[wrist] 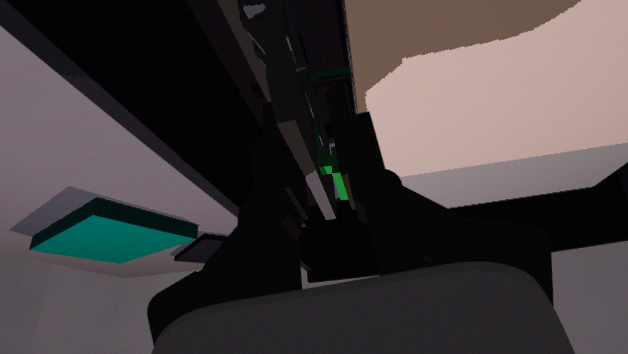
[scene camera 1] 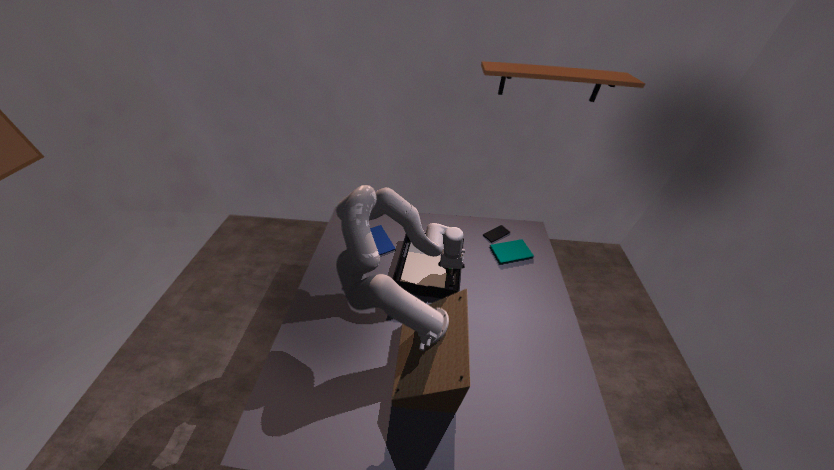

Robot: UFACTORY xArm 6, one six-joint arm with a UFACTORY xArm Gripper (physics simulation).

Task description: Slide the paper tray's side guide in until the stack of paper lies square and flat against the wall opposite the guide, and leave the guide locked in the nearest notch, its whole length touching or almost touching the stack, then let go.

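Where they show: gripper, between the fingertips: [wrist: 311, 117] [scene camera 1: 450, 273]; arm's base, origin of its link: [scene camera 1: 434, 325].
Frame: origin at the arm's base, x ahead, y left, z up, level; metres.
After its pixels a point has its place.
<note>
The black paper tray [scene camera 1: 427, 289] {x 0.244, y 0.067, z -0.152 m} [wrist: 150, 149] {x 0.329, y -0.071, z -0.127 m} stands on the table beyond the wooden block. A pale stack of paper [scene camera 1: 421, 269] {x 0.362, y 0.119, z -0.168 m} [wrist: 500, 105] {x 0.395, y 0.070, z -0.168 m} lies flat in it, partly in the arm's shadow. The dark side guide [scene camera 1: 451, 279] {x 0.324, y -0.032, z -0.152 m} [wrist: 322, 47] {x 0.362, y -0.015, z -0.193 m} stands along the stack's right side in the scene view, very near its edge. My gripper [scene camera 1: 452, 269] {x 0.361, y -0.023, z -0.153 m} [wrist: 311, 117] {x 0.361, y -0.023, z -0.153 m} points down over the guide, its fingers nearly together on the guide's grip, where a bright green part shows between them. The notches are hidden, and any thin gap at the opposite wall is too small to tell.
A teal book [scene camera 1: 511, 251] {x 0.613, y -0.325, z -0.194 m} [wrist: 112, 240] {x 0.605, y -0.310, z -0.194 m} and a black flat object [scene camera 1: 496, 233] {x 0.746, y -0.244, z -0.204 m} [wrist: 200, 249] {x 0.722, y -0.248, z -0.204 m} lie right of the tray. A blue book [scene camera 1: 382, 239] {x 0.543, y 0.378, z -0.203 m} lies left of it. A wooden block [scene camera 1: 443, 361] {x -0.127, y -0.047, z 0.031 m} stands in front, beneath the arm's lower part. A shelf [scene camera 1: 560, 72] hangs on the wall.
</note>
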